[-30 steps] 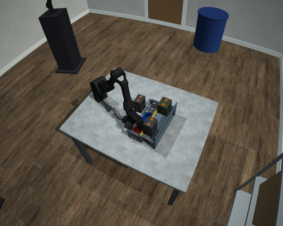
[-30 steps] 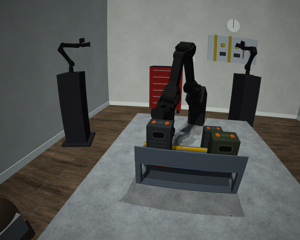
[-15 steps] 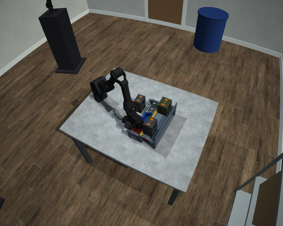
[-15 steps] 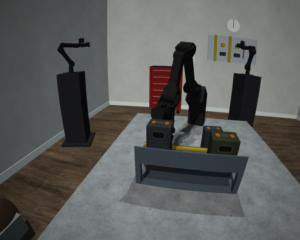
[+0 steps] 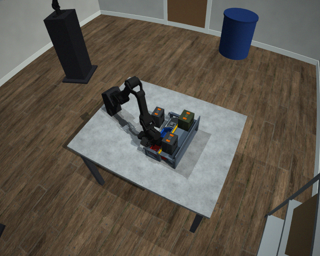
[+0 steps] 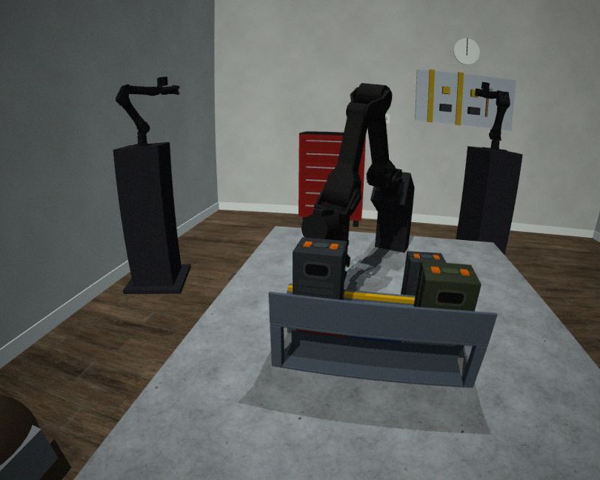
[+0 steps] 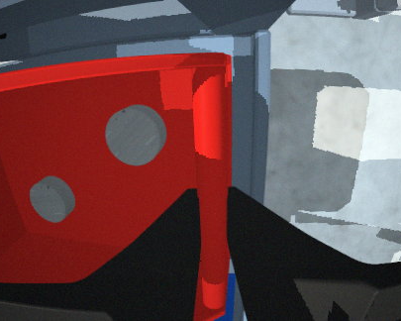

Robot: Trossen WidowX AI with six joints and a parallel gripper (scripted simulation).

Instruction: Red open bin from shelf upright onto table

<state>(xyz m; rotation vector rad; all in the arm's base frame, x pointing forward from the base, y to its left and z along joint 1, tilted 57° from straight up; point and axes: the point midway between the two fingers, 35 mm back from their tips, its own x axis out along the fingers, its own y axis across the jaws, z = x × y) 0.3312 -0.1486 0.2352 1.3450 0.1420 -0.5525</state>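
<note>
The red open bin is 6 cm ahead of my hand, 2 cm to the right of it and 2 cm below it. The rest, counted from my hand: yellow rail (13 cm ahead, 7 cm to the left, 4 cm above); grey bin (19 cm to the left, 14 cm ahead, 2 cm below); blue bin (10 cm ahead, 8 cm to the left, 2 cm below).
</note>
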